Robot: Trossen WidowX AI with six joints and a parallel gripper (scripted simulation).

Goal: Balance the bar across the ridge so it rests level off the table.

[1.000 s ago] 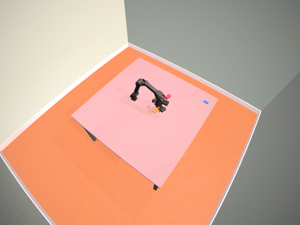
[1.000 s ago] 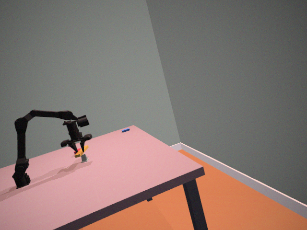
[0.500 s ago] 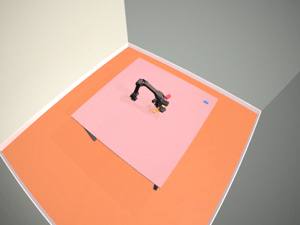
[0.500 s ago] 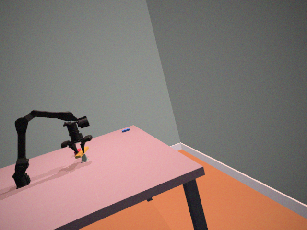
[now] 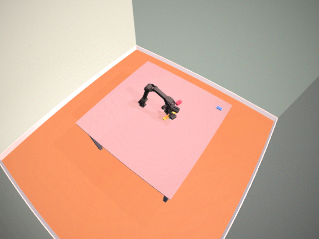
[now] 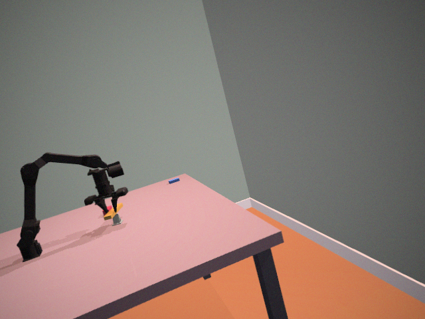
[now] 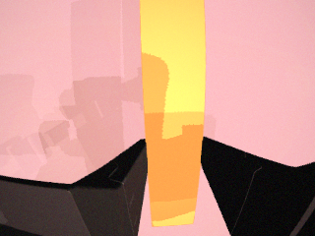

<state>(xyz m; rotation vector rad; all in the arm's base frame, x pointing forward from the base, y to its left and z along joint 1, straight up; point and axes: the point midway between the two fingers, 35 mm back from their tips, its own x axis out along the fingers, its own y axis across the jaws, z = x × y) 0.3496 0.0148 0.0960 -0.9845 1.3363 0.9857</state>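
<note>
Right now my gripper tip is 3 cm to the right of the yellow-orange bar and 1 cm short of it. Round my gripper tip: flat blue block 49 cm to the left, 39 cm ahead, 5 cm below; red block 25 cm to the left, 5 cm below, 3 cm behind.
</note>
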